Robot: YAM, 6 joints.
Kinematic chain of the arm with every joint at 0, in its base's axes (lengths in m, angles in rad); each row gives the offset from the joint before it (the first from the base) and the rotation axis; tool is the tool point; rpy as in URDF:
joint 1: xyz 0 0 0.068 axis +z
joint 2: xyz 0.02 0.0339 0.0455 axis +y
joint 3: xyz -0.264 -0.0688 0 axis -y
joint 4: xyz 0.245 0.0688 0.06 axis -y
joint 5: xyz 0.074 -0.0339 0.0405 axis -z
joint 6: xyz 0.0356 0 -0.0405 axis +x
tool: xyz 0 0 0 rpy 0 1.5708 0
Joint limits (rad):
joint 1: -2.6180..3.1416
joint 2: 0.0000..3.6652
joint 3: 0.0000..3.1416
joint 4: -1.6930..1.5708
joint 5: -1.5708..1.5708
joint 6: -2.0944..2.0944
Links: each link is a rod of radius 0.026 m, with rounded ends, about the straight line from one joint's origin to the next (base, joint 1, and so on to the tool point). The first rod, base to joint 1, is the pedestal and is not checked.
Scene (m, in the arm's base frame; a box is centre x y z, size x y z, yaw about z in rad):
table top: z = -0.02
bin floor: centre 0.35 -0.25 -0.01 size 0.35 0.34 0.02 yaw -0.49
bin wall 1: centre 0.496 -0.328 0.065 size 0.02 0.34 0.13 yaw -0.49
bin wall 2: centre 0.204 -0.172 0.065 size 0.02 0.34 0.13 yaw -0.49
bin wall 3: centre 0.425 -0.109 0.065 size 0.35 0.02 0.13 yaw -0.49
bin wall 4: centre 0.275 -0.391 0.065 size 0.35 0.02 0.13 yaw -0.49
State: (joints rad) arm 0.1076 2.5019 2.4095 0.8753 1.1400 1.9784
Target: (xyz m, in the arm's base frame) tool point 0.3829 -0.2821 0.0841
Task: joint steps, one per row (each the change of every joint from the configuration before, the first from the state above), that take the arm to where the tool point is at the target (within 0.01 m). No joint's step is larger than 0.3 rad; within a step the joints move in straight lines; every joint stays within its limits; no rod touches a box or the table.
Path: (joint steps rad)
1: -0.1673 -0.0777 -0.2427 -0.0085 0.0561 0.0000
2: -0.1673 -0.0776 -0.2427 -0.0084 0.0561 0.0000
3: -0.1673 -0.0777 -0.2426 -0.0085 0.0561 0.0000
4: -0.1673 -0.0777 -0.2427 -0.0085 0.0561 0.0000
5: -0.0003 0.2399 -0.0539 -0.0367 -0.0185 0.0000

